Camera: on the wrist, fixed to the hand. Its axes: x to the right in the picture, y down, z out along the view.
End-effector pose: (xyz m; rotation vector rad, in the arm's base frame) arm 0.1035 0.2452 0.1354 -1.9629 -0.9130 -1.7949
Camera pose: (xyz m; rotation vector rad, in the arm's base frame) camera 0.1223 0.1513 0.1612 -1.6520 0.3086 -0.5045
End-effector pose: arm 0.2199 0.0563 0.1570 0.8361 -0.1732 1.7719
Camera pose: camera 0.1213 0.0508 0.1473 -0.9697 0.6007 -2.5012
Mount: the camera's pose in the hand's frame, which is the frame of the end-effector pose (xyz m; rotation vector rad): 0.0031 0.0864 -0.0487 0.3686 -0.1710 1.5402
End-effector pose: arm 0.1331 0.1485 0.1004 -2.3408 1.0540 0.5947
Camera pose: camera 0.0768 0.0679 0.1140 -0.7716 2.4710 0.9185
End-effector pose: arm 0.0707 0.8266 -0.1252 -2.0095 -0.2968 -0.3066
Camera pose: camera 0.0987 0.7456 -0.1752 -1.3916 1.0088 0.8253
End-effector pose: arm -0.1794 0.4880 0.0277 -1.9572 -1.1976 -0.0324
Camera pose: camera -0.0948 0.4404 0.0071 -2.0492 0.4353 1.0515
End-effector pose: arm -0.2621 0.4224 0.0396 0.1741 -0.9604 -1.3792
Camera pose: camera -0.1660 0.4204 0.0642 -0.3740 -1.0618 0.2038
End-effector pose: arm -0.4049 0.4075 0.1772 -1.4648 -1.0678 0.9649
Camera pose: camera -0.3467 0.3912 0.0985 -1.7742 0.3950 2.1805
